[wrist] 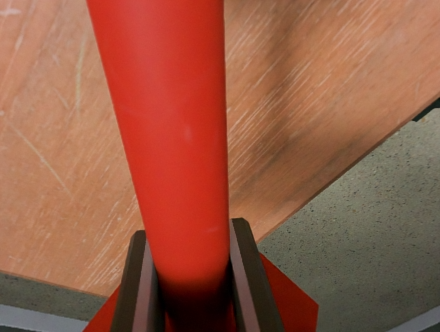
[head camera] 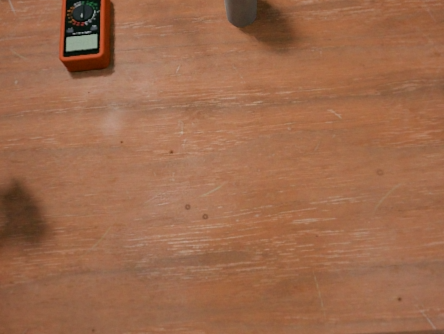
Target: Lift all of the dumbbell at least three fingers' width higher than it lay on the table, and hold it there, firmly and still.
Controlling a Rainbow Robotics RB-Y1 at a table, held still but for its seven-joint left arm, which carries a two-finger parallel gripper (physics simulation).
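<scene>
The red dumbbell point(wrist: 175, 125) shows in the wrist view as a thick bar running from the top edge down between the fingers. Red angular parts of its end show on both sides at the bottom. My gripper point(wrist: 189, 227) is shut on the bar, one dark finger against each side. The tabletop point(wrist: 45, 125) point(head camera: 250, 175) shows well beyond the bar in the wrist view, and no contact between them is visible. The dumbbell's far end is out of frame. Neither dumbbell nor gripper shows in the head view, where a blurred dark shadow lies at the left edge.
An orange multimeter point(head camera: 85, 42) lies at the upper left of the head view. The lower end of a grey cylindrical object point(head camera: 241, 11) shows at the top edge. In the wrist view, the table edge runs diagonally at the right, with speckled grey floor point(wrist: 370, 215) beyond.
</scene>
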